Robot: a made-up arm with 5 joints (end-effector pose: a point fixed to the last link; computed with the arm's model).
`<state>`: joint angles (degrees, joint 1 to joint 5).
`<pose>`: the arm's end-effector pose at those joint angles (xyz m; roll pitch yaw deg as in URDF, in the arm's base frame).
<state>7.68 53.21 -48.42 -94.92 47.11</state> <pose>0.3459 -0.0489 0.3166 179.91 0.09 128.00</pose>
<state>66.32 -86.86 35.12 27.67 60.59</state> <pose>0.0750 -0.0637 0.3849 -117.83 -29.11 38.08</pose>
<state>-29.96 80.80 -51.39 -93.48 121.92</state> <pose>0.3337 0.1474 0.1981 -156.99 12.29 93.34</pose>
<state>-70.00 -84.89 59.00 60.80 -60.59</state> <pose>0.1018 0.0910 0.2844 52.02 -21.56 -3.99</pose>
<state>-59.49 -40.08 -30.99 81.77 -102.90</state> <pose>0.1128 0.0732 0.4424 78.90 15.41 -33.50</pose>
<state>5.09 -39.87 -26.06 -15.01 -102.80</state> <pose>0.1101 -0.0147 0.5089 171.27 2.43 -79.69</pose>
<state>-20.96 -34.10 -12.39 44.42 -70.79</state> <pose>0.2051 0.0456 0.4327 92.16 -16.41 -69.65</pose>
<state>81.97 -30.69 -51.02 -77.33 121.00</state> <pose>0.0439 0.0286 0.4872 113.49 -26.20 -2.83</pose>
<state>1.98 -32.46 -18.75 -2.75 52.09</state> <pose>0.1812 -0.0143 0.4872 -151.12 -22.56 122.84</pose>
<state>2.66 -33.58 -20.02 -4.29 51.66</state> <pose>0.1708 -0.0153 0.4920 -154.70 -20.46 123.83</pose>
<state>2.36 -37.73 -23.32 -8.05 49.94</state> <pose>0.1372 -0.0133 0.5029 -164.36 -14.04 128.55</pose>
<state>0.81 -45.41 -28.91 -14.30 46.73</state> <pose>0.0740 -0.0102 0.5101 -179.04 -0.99 135.24</pose>
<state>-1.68 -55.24 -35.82 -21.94 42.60</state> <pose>-0.0062 -0.0119 0.4966 164.80 17.47 139.52</pose>
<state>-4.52 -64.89 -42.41 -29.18 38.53</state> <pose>-0.0769 -0.0207 0.4606 148.40 36.06 138.26</pose>
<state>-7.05 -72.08 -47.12 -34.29 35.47</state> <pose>-0.1197 -0.0321 0.4218 132.73 48.87 131.88</pose>
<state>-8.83 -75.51 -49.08 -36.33 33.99</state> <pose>-0.1356 -0.0402 0.4013 123.73 53.94 127.19</pose>
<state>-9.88 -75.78 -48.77 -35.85 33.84</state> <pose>-0.1349 -0.0437 0.4013 124.62 53.81 129.00</pose>
